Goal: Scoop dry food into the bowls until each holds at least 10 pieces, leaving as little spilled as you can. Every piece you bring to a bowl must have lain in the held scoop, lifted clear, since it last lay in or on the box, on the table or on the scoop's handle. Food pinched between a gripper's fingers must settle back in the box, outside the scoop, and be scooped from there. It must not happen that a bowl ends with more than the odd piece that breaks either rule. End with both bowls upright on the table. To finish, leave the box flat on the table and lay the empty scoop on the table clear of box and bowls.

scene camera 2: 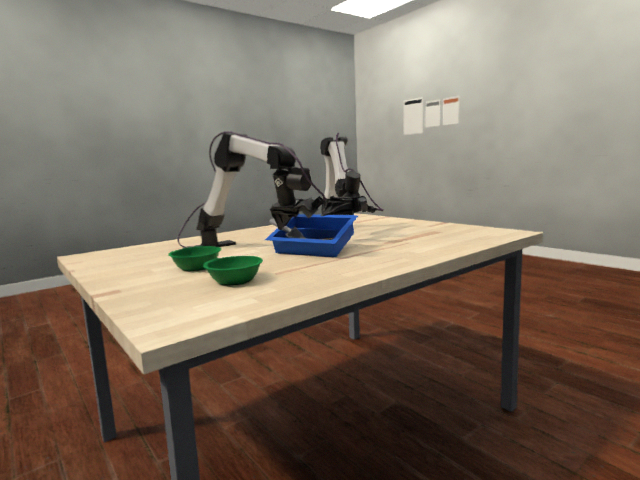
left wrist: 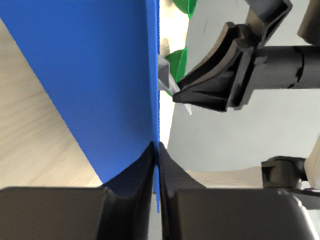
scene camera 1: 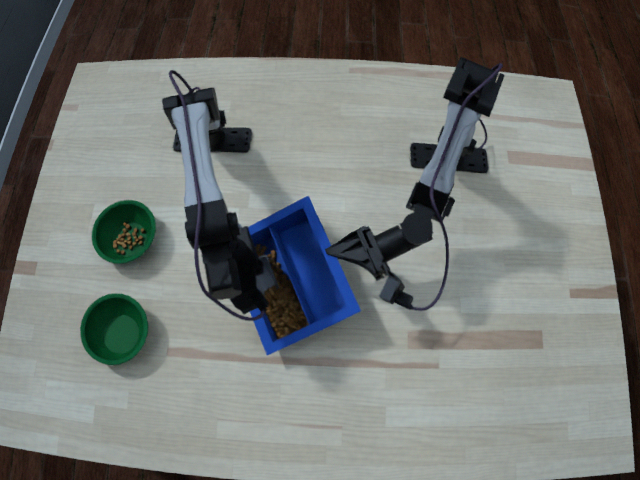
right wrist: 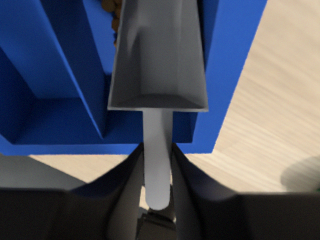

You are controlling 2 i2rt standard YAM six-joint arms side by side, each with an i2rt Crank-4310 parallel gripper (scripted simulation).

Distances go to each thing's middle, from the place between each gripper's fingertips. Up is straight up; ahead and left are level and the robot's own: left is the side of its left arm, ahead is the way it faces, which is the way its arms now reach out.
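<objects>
Grey scoop (right wrist: 158, 68) in my sight: from my right hand (scene camera 1: 247, 246), 3 cm ahead, 2 cm to the left, 3 cm below. Blue box (scene camera 1: 318, 293): 5 cm ahead of my right hand, 10 cm to the left of it, 3 cm below it.
Blue box, counted from my left hand (scene camera 1: 326, 252): 80 mm to the right, 50 mm below, 40 mm ahead. Grey scoop, also from my left hand: 150 mm to the right, 50 mm below, 20 mm ahead.
</objects>
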